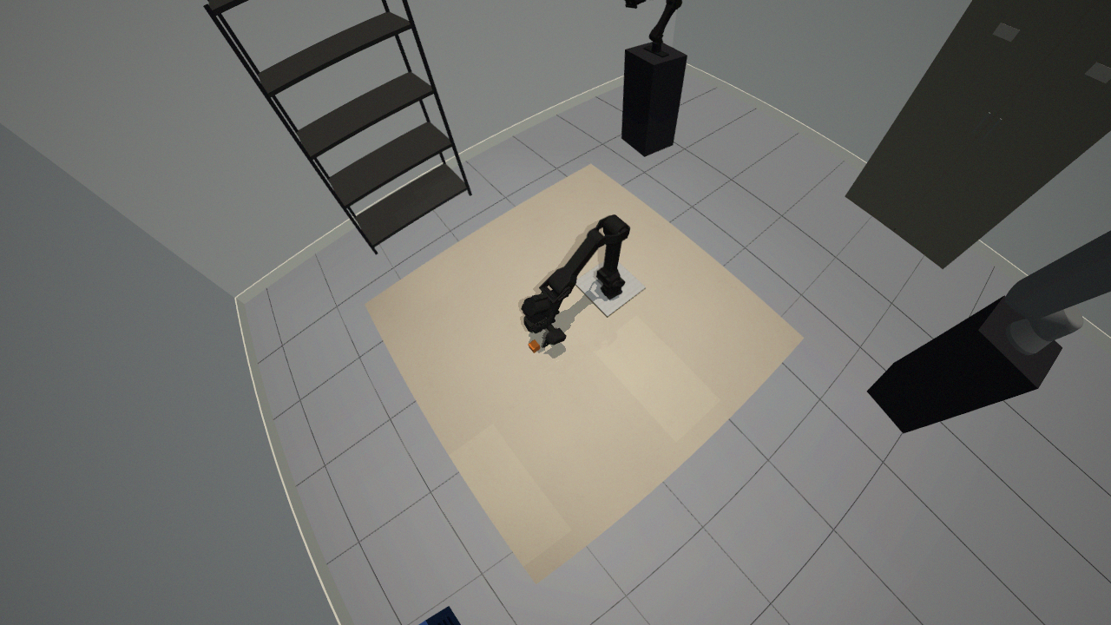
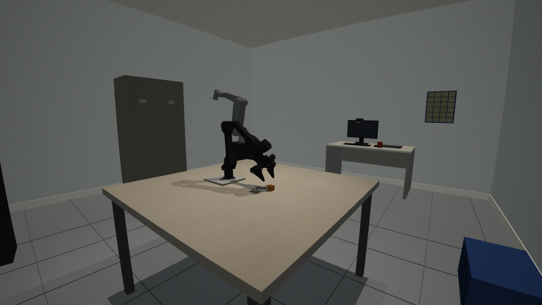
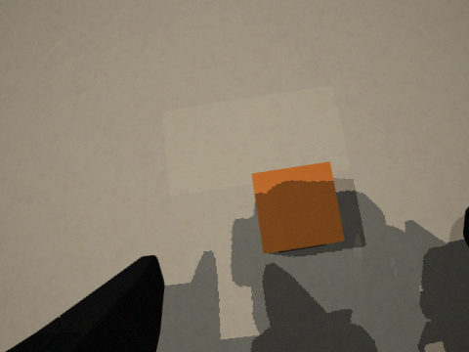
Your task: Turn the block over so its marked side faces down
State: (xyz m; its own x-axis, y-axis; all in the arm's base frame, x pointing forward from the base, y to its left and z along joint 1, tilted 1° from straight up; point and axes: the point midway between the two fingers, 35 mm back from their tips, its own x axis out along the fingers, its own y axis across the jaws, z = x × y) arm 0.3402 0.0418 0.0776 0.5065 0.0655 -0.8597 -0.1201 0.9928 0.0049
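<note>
Now: gripper tip 50 mm above the block and 10 mm short of it.
</note>
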